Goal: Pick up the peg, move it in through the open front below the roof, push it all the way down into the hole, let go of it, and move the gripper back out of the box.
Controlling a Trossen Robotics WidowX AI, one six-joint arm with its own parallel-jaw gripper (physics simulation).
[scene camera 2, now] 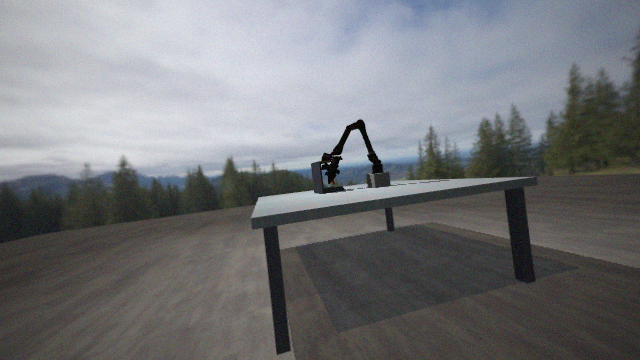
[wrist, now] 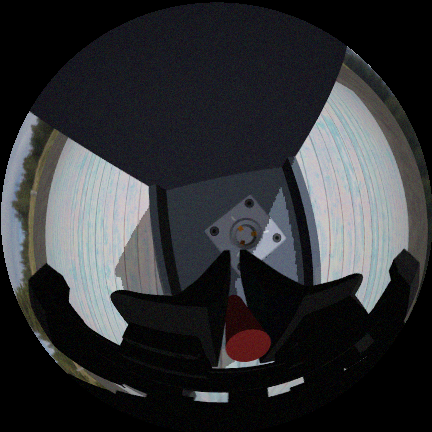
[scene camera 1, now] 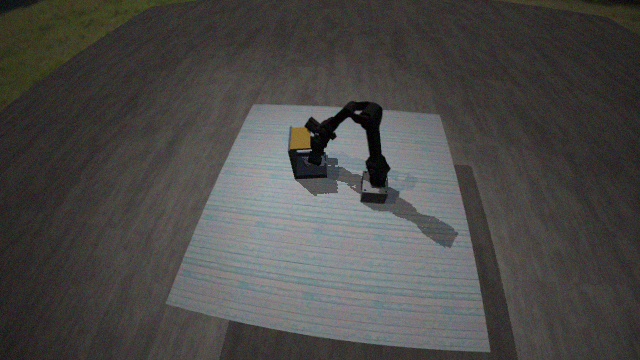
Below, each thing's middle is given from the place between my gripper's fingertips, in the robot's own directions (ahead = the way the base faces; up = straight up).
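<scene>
My gripper: 50 mm below the box (scene camera 1: 301, 168), 10 mm short of it.
</scene>
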